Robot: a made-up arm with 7 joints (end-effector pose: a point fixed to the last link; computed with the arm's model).
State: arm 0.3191 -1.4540 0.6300 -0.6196 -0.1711 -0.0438 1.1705
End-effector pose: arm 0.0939 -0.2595 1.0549 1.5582 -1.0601 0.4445
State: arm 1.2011 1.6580 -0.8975 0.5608 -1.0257 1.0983 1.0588
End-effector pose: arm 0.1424 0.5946 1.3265 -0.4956 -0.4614 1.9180
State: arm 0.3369 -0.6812 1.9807 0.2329 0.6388 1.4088 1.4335
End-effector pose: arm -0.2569 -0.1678 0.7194 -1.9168 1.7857 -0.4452
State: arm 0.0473 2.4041 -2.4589 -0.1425 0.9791 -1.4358 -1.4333
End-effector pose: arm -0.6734 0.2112 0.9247 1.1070 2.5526 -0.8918
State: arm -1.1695 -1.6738 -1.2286 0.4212 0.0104 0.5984 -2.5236
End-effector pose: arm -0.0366 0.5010 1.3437 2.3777 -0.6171 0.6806
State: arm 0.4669 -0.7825 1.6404 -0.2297 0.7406 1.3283 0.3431
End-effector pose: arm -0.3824 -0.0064 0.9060 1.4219 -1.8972 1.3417
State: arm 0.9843 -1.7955 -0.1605 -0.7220 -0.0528 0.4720 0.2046
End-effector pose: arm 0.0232 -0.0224 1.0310 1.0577 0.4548 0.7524
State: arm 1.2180 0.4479 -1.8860 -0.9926 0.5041 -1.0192 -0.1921
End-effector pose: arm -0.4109 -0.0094 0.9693 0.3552 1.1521 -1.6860
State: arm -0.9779 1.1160 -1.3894 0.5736 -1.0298 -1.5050 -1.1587
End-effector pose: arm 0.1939 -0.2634 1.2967 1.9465 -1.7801 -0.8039
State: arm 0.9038 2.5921 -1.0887 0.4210 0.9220 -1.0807 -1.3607
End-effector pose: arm 0.1695 0.6942 1.3222 -1.1518 -1.1591 1.3627
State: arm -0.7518 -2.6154 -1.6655 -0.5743 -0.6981 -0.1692 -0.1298
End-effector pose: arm -0.3128 0.4470 0.9162 2.0173 -0.1224 -1.1942
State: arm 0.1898 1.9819 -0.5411 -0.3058 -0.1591 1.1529 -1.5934
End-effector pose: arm -0.0149 0.6122 1.0502 1.4597 0.0493 -0.3207
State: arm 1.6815 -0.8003 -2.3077 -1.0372 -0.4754 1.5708 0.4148
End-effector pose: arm 0.1499 -0.0179 0.9516 -1.5310 -1.2344 1.2799
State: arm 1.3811 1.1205 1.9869 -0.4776 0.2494 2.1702 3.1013
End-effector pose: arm -0.0973 0.2295 0.5660 -0.7386 2.8356 -0.2083
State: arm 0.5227 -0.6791 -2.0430 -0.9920 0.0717 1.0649 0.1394
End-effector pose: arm 0.0681 0.2392 0.9169 1.3135 1.7692 -1.0886
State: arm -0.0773 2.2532 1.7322 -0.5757 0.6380 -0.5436 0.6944
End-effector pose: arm -0.1719 0.6142 0.4994 1.8902 1.5175 -0.3924
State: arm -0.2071 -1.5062 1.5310 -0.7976 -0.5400 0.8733 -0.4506
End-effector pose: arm -0.0642 -0.0377 0.6403 0.7588 -0.2166 2.5741
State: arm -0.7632 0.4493 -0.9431 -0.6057 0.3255 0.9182 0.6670
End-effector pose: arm -0.0479 0.0018 1.0726 1.1686 0.1825 -0.3659
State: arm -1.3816 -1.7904 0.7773 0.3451 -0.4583 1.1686 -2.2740
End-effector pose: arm 0.5085 0.2149 0.7597 1.4885 -0.4034 -1.3065
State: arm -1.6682 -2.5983 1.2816 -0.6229 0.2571 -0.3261 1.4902
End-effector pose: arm -0.1672 0.6549 0.7264 1.8866 1.8752 -0.0330
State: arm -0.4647 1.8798 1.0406 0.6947 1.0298 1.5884 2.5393
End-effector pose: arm -0.5375 0.4390 0.6829 -0.0719 2.0187 -0.6891
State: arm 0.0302 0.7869 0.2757 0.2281 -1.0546 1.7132 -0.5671
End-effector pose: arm -0.4998 0.5895 0.9559 1.7879 0.3537 -0.7163
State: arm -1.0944 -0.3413 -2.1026 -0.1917 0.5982 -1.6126 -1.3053
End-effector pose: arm 0.2985 0.5062 1.0594 -2.8453 -0.1163 0.4622
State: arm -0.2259 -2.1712 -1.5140 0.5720 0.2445 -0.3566 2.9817
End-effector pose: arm -0.1234 0.7146 1.2791 2.2120 -0.1616 1.8265
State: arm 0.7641 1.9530 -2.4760 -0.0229 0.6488 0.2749 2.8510
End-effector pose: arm -0.5114 0.4234 0.9474 1.7092 0.3509 2.1365
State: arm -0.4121 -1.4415 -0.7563 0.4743 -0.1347 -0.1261 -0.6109
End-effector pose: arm 0.3652 0.2180 1.2815 -1.8404 0.3335 1.2126
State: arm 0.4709 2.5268 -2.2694 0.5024 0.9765 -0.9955 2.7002
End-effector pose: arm -0.5723 0.3565 1.1184 -1.7335 -1.0201 -1.1090
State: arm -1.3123 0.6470 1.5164 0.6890 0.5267 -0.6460 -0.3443
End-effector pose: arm -0.3175 -0.5108 0.4887 0.2295 -1.3142 -1.3431
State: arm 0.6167 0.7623 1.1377 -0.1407 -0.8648 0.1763 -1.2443
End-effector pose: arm -0.5203 0.5252 0.5698 0.0931 0.7463 -1.2405
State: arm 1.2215 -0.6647 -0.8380 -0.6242 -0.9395 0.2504 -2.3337
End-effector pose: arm -0.3263 -0.1253 1.3315 -0.5193 -2.1458 -1.6385
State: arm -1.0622 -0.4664 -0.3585 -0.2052 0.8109 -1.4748 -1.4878
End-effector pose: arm 0.2383 -0.2435 1.3367 -1.0100 -0.0889 0.0447
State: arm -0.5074 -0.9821 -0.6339 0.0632 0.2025 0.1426 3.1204
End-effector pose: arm 0.2765 -0.0744 1.3477 1.8429 -1.6980 -0.1668
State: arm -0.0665 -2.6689 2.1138 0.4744 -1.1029 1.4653 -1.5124
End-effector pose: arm -0.1268 -0.0736 0.3718 -0.3772 -0.8919 -2.1490
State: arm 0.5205 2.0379 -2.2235 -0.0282 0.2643 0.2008 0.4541
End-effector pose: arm -0.4894 0.3474 0.8453 1.3569 0.5304 -2.3397
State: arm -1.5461 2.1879 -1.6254 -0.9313 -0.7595 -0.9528 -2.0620
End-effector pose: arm -0.2161 -0.4273 0.9689 -0.5588 2.3068 1.4283
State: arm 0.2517 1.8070 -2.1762 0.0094 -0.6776 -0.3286 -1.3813
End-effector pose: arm -0.6533 0.0835 1.0838 1.7949 1.9872 1.1702
